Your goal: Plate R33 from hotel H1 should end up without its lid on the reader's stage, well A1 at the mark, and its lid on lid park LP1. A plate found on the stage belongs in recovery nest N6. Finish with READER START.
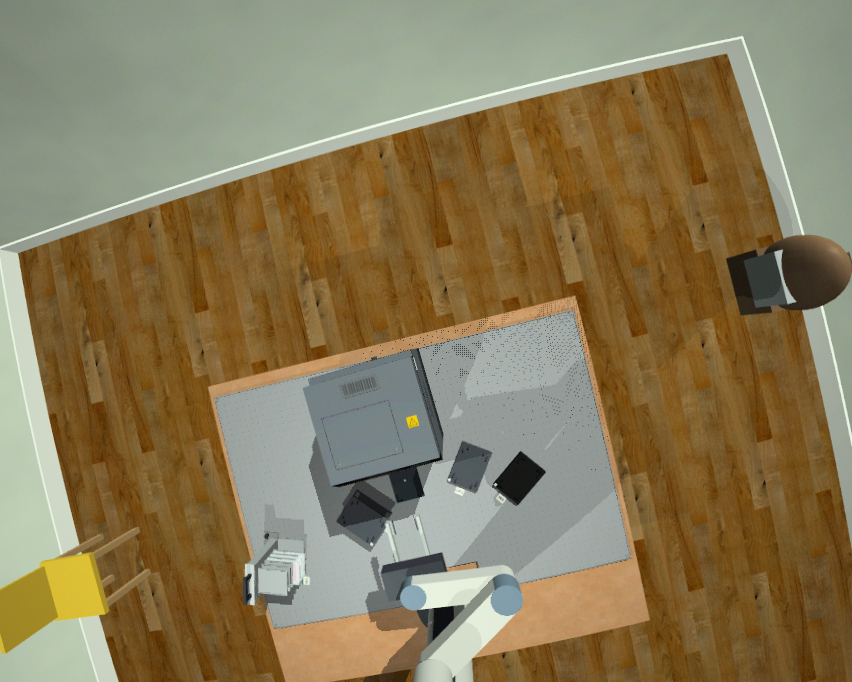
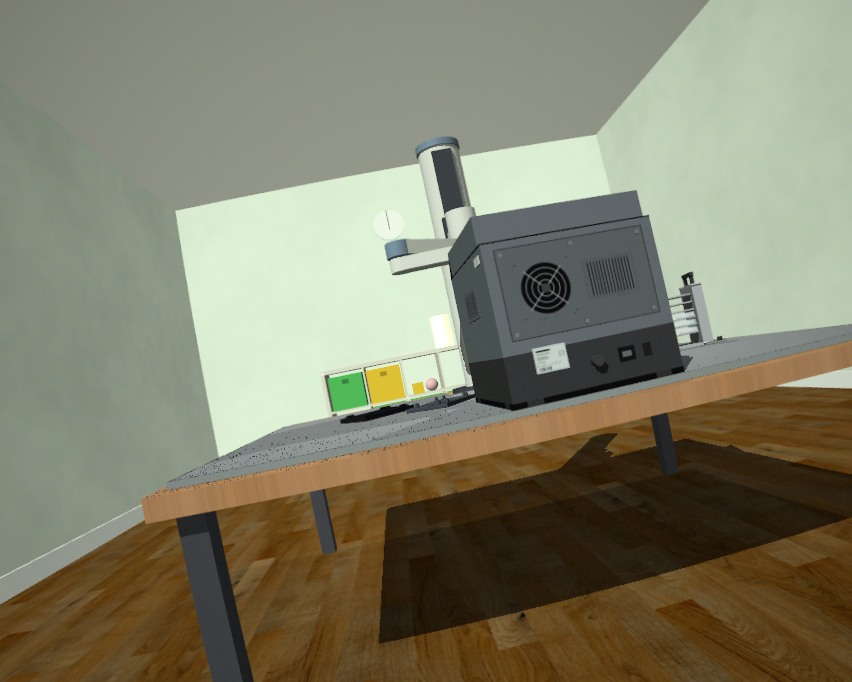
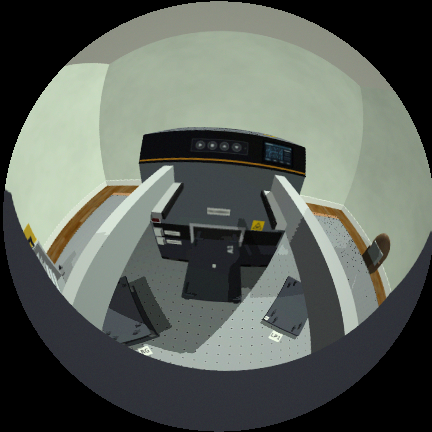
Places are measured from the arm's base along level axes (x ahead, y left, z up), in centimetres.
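Pixels of known places: gripper, fingertip midpoint: (image 1: 402, 518) (image 3: 222, 178).
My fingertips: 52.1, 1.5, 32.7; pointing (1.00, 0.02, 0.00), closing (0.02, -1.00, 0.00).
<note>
For each thing: its top centre in the pictures, then the offset to it from my fingertips, as dx, dy, dz.
- reader, top centre: (image 2: 532, 224) (image 3: 225, 128) (image 1: 370, 423) +30.1, +1.5, +3.4
- Lid park LP1, top centre: (image 2: 441, 397) (image 3: 296, 302) (image 1: 469, 467) -0.2, -22.3, -29.4
- Nest RG, top centre: (image 3: 112, 307) (image 1: 362, 522) -9.8, +21.0, -24.4
- black nest, top centre: (image 2: 376, 409) (image 1: 520, 479) -8.7, -39.4, -29.6
The reader (image 1: 376, 444) (image 2: 568, 284) (image 3: 222, 187) stands on the table. Its dark stage (image 1: 406, 485) (image 3: 210, 280) is extended at the front, with a white dot and no plate on it; an A1 label shows beside it. My gripper (image 1: 402, 521) (image 3: 222, 178) is shut and empty, its pale fingers held apart over the area in front of the stage. Lid park LP1 (image 1: 468, 467) (image 3: 287, 307) is a dark bare nest right of the stage. A hotel (image 1: 248, 584) (image 2: 702, 312) with stacked plates stands at the left; R33 and N6 cannot be made out.
Nest RG (image 1: 364, 521) (image 3: 120, 317) lies left of the stage. A black nest (image 1: 519, 477) lies right of LP1. A small red light (image 3: 156, 220) shows on the reader's front. The arm (image 1: 461, 586) (image 2: 426, 256) reaches in from the table's front edge.
</note>
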